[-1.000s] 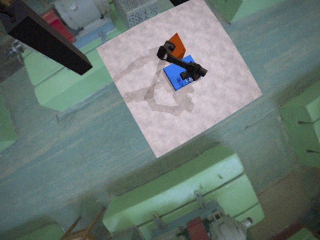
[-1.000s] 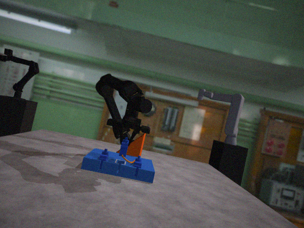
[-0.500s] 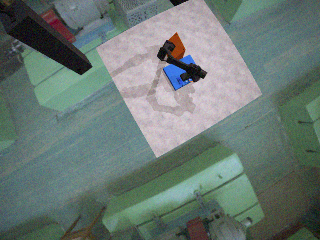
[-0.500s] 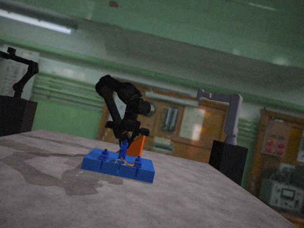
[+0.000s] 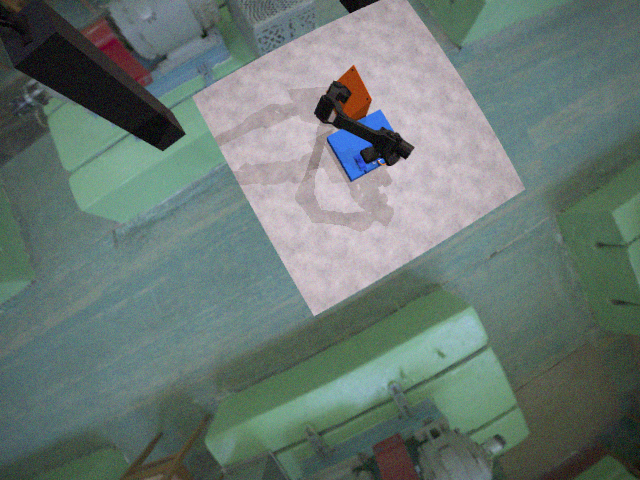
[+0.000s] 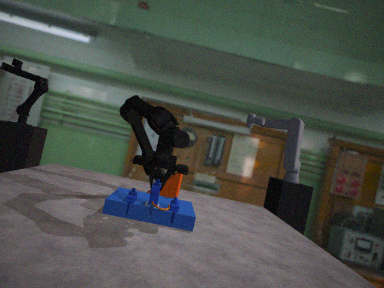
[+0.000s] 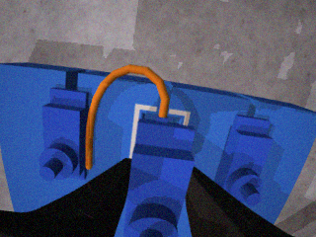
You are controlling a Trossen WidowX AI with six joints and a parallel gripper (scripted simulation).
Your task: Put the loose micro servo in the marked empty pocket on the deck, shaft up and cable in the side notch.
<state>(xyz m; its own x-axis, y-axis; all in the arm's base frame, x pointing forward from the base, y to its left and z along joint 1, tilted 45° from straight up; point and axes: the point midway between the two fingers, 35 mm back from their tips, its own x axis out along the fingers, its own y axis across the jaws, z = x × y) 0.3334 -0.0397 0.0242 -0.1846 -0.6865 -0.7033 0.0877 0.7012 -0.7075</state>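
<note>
Right now my gripper tip is 12 cm past the blue robot deck, 8 cm above it and 1 cm to the right of it.
</note>
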